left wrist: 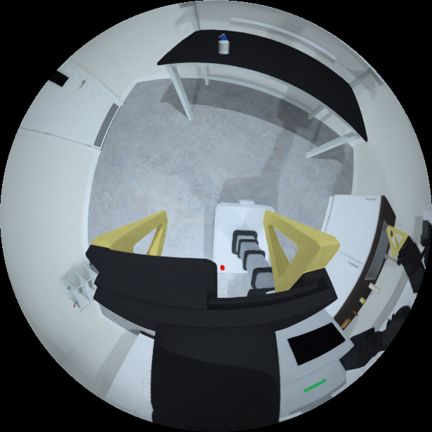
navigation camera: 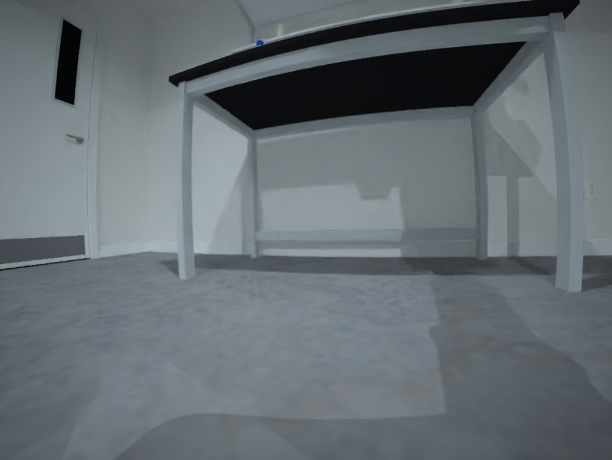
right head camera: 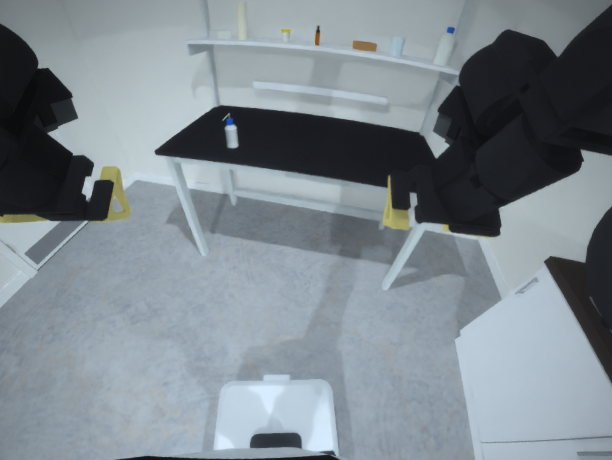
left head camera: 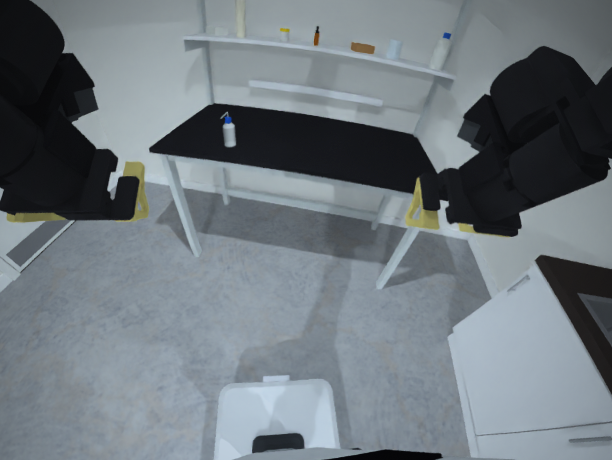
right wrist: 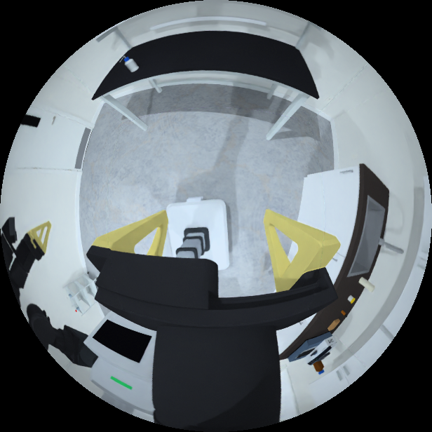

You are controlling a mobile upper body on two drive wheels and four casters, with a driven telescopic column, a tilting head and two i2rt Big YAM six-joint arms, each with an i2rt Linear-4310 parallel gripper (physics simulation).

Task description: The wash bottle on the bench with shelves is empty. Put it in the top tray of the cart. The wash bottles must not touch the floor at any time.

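Frame: origin at the left arm's base, x left, y back, z up, level; centimetres.
Seen in the pictures: left gripper, fingertip midpoint: (right head camera: 97, 214) (left head camera: 112, 213); right gripper, fingertip midpoint: (right head camera: 414, 223) (left head camera: 434, 224).
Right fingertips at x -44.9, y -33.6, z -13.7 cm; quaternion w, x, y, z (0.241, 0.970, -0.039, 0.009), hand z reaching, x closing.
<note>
Offsets run from my right fingertips to a thing's top centre. "pt": to the spot under its first point.
The white wash bottle @[dy -93.7, dx +47.5, dz -18.5 cm] (left head camera: 229, 136) (right head camera: 232, 137) (left wrist: 224, 47) (right wrist: 131, 65) with a blue cap stands upright on the black top of the bench with shelves (left head camera: 320, 145) (right head camera: 320, 145) (left wrist: 280, 60) (right wrist: 210, 55), near its left end. The navigation camera shows its blue cap @[dy -94.6, dx +47.0, dz -21.5 cm] (navigation camera: 260, 43). My left gripper (left wrist: 215, 215) is open and empty, in the air to the left of the bench in the head views. My right gripper (right wrist: 215, 214) is open and empty, in the air near the bench's right end. Both are well apart from the bottle. I cannot clearly identify the cart.
A small white unit with compartments (left wrist: 75, 280) (right wrist: 75, 295) stands at the lower left of the wrist views, possibly the cart. A white cabinet @[pt dy +13.4, dx -83.4, dz -67.9 cm] (left head camera: 525, 360) (right head camera: 530, 370) with a dark top stands at the right. A wall shelf (left head camera: 320, 48) above the bench holds several containers. Bench legs @[pt dy -93.2, dx +80.6, dz -81.8 cm] (navigation camera: 185, 175) reach the floor.
</note>
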